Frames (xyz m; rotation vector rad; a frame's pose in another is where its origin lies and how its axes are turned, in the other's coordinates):
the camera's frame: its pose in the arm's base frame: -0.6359 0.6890 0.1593 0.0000 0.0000 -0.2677
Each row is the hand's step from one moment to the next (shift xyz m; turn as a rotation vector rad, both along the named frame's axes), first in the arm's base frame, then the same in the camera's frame.
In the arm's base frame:
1: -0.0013 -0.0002 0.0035 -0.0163 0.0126 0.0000
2: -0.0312 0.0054 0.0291 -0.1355 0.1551 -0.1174
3: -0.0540 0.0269 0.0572 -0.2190 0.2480 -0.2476
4: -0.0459 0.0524 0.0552 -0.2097 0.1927 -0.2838
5: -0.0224 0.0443 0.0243 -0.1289 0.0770 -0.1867
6: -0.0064 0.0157 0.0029 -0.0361 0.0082 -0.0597
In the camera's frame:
1: -0.0012 -0.0005 0.0035 -0.0191 0.0078 0.0000
2: -0.0315 -0.0030 0.0291 -0.1717 0.1137 -0.1174
3: -0.0592 0.0117 0.0572 -0.2768 0.1812 -0.2476
4: -0.0581 0.0384 0.0552 -0.2532 0.1304 -0.2838
5: -0.0333 0.0368 0.0243 -0.1447 0.0402 -0.1867
6: -0.0103 0.0134 0.0029 -0.0370 -0.0016 -0.0597

